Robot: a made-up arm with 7 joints. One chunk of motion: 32 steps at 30 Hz.
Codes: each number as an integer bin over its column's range. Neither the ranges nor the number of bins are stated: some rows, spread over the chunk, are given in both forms.
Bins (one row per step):
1: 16 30 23 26 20 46 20
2: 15 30 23 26 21 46 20
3: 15 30 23 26 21 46 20
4: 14 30 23 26 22 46 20
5: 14 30 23 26 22 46 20
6: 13 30 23 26 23 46 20
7: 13 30 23 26 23 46 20
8: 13 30 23 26 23 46 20
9: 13 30 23 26 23 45 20
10: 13 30 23 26 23 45 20
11: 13 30 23 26 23 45 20
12: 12 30 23 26 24 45 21
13: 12 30 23 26 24 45 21
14: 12 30 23 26 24 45 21
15: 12 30 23 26 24 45 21
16: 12 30 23 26 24 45 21
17: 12 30 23 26 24 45 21
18: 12 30 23 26 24 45 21
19: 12 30 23 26 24 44 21
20: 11 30 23 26 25 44 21
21: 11 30 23 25 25 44 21
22: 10 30 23 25 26 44 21
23: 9 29 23 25 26 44 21
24: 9 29 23 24 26 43 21
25: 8 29 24 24 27 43 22
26: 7 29 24 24 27 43 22
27: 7 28 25 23 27 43 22
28: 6 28 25 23 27 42 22
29: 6 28 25 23 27 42 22
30: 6 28 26 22 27 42 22
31: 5 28 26 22 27 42 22
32: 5 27 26 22 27 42 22
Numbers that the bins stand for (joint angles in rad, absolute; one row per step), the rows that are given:
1: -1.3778 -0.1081 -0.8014 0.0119 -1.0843 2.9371 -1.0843
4: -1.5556 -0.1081 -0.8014 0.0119 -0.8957 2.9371 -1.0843
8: -1.6444 -0.1081 -0.8014 0.0119 -0.8014 2.9371 -1.0843
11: -1.6444 -0.1081 -0.8014 0.0119 -0.8014 2.8429 -1.0843
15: -1.7333 -0.1081 -0.8014 0.0119 -0.7071 2.8429 -0.9900
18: -1.7333 -0.1081 -0.8014 0.0119 -0.7071 2.8429 -0.9900
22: -1.9111 -0.1081 -0.8014 -0.0605 -0.5186 2.7486 -0.9900
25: -2.0889 -0.1802 -0.7071 -0.1329 -0.4243 2.6543 -0.8957
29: -2.2667 -0.2522 -0.6129 -0.2052 -0.4243 2.5600 -0.8957
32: -2.3556 -0.3243 -0.5186 -0.2776 -0.4243 2.5600 -0.8957
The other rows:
2: -1.4667 -0.1081 -0.8014 0.0119 -0.9900 2.9371 -1.0843
3: -1.4667 -0.1081 -0.8014 0.0119 -0.9900 2.9371 -1.0843
5: -1.5556 -0.1081 -0.8014 0.0119 -0.8957 2.9371 -1.0843
6: -1.6444 -0.1081 -0.8014 0.0119 -0.8014 2.9371 -1.0843
7: -1.6444 -0.1081 -0.8014 0.0119 -0.8014 2.9371 -1.0843
9: -1.6444 -0.1081 -0.8014 0.0119 -0.8014 2.8429 -1.0843
10: -1.6444 -0.1081 -0.8014 0.0119 -0.8014 2.8429 -1.0843
12: -1.7333 -0.1081 -0.8014 0.0119 -0.7071 2.8429 -0.9900
13: -1.7333 -0.1081 -0.8014 0.0119 -0.7071 2.8429 -0.9900
14: -1.7333 -0.1081 -0.8014 0.0119 -0.7071 2.8429 -0.9900
16: -1.7333 -0.1081 -0.8014 0.0119 -0.7071 2.8429 -0.9900
17: -1.7333 -0.1081 -0.8014 0.0119 -0.7071 2.8429 -0.9900
19: -1.7333 -0.1081 -0.8014 0.0119 -0.7071 2.7486 -0.9900
20: -1.8222 -0.1081 -0.8014 0.0119 -0.6129 2.7486 -0.9900
21: -1.8222 -0.1081 -0.8014 -0.0605 -0.6129 2.7486 -0.9900
23: -2.0000 -0.1802 -0.8014 -0.0605 -0.5186 2.7486 -0.9900
24: -2.0000 -0.1802 -0.8014 -0.1329 -0.5186 2.6543 -0.9900
26: -2.1778 -0.1802 -0.7071 -0.1329 -0.4243 2.6543 -0.8957
27: -2.1778 -0.2522 -0.6129 -0.2052 -0.4243 2.6543 -0.8957
28: -2.2667 -0.2522 -0.6129 -0.2052 -0.4243 2.5600 -0.8957
30: -2.2667 -0.2522 -0.5186 -0.2776 -0.4243 2.5600 -0.8957
31: -2.3556 -0.2522 -0.5186 -0.2776 -0.4243 2.5600 -0.8957

